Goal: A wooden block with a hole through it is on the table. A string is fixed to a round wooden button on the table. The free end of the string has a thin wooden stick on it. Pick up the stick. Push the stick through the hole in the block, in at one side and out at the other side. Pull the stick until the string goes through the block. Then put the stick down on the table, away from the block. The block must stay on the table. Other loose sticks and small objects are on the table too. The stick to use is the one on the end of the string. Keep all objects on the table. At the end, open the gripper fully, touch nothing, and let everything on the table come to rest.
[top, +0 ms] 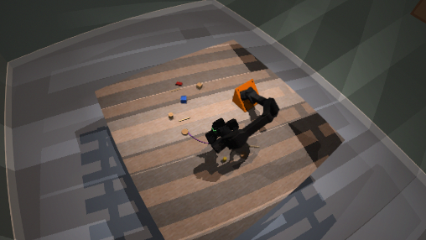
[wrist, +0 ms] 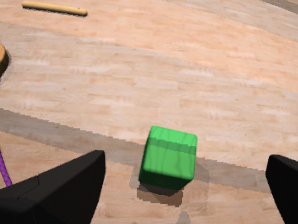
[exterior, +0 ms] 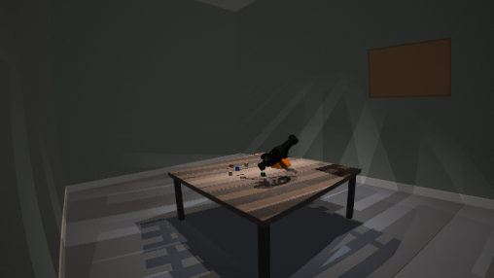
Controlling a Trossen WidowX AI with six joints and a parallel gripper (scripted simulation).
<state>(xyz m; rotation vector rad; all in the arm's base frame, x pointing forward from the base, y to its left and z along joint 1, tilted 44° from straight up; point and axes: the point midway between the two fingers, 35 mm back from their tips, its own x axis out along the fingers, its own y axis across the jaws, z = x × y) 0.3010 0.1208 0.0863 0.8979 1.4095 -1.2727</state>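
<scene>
Right now my gripper tip is 20 mm to the left of the green wooden block and 60 mm above it. From my gripper tip the other things lie so: thin wooden stick: 60 mm behind, 80 mm to the left, 70 mm below; round wooden button: 160 mm ahead, 100 mm to the right, 60 mm below; cylinder: 180 mm ahead, 240 mm to the right, 50 mm below.
</scene>
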